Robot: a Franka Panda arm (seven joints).
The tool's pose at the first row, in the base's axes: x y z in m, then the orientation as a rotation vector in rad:
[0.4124 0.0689 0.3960 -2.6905 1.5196 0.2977]
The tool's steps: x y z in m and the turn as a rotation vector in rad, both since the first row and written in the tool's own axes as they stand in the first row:
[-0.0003 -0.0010 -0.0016 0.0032 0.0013 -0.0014]
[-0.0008 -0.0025 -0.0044 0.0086 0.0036 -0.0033]
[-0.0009 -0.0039 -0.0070 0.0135 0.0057 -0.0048]
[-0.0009 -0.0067 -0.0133 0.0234 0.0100 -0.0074]
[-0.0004 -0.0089 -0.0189 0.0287 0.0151 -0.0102]
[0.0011 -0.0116 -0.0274 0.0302 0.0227 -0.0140]
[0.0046 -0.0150 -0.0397 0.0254 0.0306 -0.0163]
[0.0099 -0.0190 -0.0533 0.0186 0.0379 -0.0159]
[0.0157 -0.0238 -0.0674 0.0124 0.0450 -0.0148]
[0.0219 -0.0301 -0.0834 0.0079 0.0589 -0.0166]
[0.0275 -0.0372 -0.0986 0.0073 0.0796 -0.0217]
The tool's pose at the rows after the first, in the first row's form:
[0.4133 0.0695 0.3976 -2.6897 1.5172 0.2933]
[0.4148 0.0703 0.4003 -2.6882 1.5137 0.2857]
[0.4163 0.0708 0.4028 -2.6867 1.5108 0.2788]
[0.4196 0.0715 0.4088 -2.6832 1.5057 0.2649]
[0.4226 0.0715 0.4141 -2.6838 1.5017 0.2538]
[0.4269 0.0705 0.4220 -2.6893 1.4979 0.2425]
[0.4334 0.0678 0.4332 -2.6988 1.4980 0.2361]
[0.4414 0.0637 0.4453 -2.7078 1.5021 0.2321]
[0.4505 0.0595 0.4578 -2.7157 1.5070 0.2279]
[0.4614 0.0555 0.4719 -2.7278 1.5091 0.2132]
[0.4725 0.0526 0.4854 -2.7426 1.5070 0.1860]

